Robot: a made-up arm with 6 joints.
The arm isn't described. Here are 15 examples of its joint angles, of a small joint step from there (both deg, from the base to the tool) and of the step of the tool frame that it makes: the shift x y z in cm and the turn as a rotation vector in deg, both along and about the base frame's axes.
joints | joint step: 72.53 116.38 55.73 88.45 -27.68 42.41 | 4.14 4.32 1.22 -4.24 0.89 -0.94
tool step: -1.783 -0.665 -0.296 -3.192 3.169 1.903
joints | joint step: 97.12 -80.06 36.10 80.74 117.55 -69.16 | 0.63 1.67 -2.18 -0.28 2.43 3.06
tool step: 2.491 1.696 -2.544 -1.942 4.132 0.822
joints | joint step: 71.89 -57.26 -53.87 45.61 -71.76 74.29 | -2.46 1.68 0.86 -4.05 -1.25 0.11
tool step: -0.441 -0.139 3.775 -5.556 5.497 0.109
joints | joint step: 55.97 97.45 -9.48 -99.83 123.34 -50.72 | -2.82 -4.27 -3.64 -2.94 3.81 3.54
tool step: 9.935 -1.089 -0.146 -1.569 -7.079 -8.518
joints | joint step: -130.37 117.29 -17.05 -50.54 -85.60 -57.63 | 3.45 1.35 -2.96 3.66 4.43 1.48
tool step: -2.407 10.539 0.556 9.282 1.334 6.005
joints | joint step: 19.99 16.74 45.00 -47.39 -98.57 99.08 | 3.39 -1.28 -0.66 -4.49 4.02 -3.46
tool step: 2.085 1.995 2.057 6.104 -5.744 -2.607
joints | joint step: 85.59 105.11 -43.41 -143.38 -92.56 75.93 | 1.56 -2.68 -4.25 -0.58 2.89 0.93
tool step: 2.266 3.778 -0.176 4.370 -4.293 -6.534
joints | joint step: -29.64 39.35 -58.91 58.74 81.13 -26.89 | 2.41 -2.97 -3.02 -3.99 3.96 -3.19
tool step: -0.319 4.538 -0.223 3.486 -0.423 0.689
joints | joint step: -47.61 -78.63 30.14 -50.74 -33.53 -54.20 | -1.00 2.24 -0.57 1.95 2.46 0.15
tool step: 2.776 1.609 -1.253 -2.540 3.231 -1.127
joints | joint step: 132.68 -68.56 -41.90 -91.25 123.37 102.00 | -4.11 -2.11 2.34 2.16 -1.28 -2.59
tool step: -2.728 -2.069 -1.331 0.030 3.725 -5.731
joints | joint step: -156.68 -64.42 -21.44 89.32 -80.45 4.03 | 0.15 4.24 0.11 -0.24 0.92 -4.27
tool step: 2.079 -2.816 -3.853 -5.964 -3.093 -0.369
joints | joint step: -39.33 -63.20 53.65 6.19 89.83 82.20 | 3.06 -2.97 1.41 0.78 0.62 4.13
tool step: -0.260 2.120 2.895 4.995 1.585 -0.151
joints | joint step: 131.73 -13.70 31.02 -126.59 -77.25 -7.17 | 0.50 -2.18 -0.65 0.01 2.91 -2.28
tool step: -0.819 2.733 -2.489 3.901 -0.363 -1.871
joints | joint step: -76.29 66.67 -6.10 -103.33 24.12 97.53 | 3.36 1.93 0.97 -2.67 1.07 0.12
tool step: -0.406 0.170 1.412 -0.372 -3.550 -0.250
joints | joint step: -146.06 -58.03 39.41 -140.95 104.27 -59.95 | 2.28 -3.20 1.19 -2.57 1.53 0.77
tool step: 1.888 -3.855 -5.356 6.348 -0.142 2.721
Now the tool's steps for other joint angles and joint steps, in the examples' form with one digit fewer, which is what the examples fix.
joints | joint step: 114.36 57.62 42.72 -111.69 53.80 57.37 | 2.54 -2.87 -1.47 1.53 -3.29 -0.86
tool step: -0.40 1.36 2.80 3.48 -2.58 2.66
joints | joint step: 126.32 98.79 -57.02 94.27 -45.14 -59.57 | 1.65 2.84 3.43 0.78 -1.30 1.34
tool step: 0.93 1.74 0.98 -2.35 -0.49 2.40
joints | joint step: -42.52 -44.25 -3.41 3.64 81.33 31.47 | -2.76 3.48 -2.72 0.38 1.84 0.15
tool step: -1.25 0.23 1.52 -3.28 3.10 -3.37
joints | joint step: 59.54 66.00 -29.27 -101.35 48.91 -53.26 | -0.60 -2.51 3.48 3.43 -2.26 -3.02
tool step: -3.15 -6.43 -2.76 -3.59 -0.77 7.14
